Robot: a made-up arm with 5 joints.
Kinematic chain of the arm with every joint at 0, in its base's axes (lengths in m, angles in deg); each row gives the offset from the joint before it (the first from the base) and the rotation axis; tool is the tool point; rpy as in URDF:
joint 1: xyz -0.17 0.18 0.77 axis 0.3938 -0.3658 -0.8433
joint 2: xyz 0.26 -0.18 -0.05 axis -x
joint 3: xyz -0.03 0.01 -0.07 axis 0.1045 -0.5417 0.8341
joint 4: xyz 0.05 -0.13 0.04 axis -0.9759 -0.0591 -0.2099
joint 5: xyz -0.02 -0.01 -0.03 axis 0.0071 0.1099 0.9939
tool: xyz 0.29 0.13 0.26 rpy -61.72 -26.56 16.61
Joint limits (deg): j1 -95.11..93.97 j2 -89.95..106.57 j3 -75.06..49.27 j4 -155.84..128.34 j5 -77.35..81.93
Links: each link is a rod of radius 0.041 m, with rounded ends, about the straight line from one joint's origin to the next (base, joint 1, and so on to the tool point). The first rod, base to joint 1, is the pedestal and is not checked.
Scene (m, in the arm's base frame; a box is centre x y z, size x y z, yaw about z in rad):
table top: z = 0
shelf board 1: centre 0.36 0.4 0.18 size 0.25 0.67 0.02 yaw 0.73
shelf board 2: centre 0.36 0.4 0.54 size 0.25 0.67 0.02 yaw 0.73
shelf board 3: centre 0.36 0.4 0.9 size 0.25 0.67 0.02 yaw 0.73
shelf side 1: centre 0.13 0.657 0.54 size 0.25 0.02 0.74 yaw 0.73
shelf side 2: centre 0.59 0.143 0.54 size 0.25 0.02 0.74 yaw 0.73
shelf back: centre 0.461 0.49 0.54 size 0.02 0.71 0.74 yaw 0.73
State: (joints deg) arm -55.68 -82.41 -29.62 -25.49 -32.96
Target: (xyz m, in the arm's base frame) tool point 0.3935 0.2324 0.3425
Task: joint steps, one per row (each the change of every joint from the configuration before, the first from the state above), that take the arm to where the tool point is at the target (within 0.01 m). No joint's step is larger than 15 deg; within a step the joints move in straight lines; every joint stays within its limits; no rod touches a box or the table.
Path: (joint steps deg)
1: -2.88 -0.14 3.61 5.13 9.06
2: -2.89 -0.14 3.60 5.13 9.06

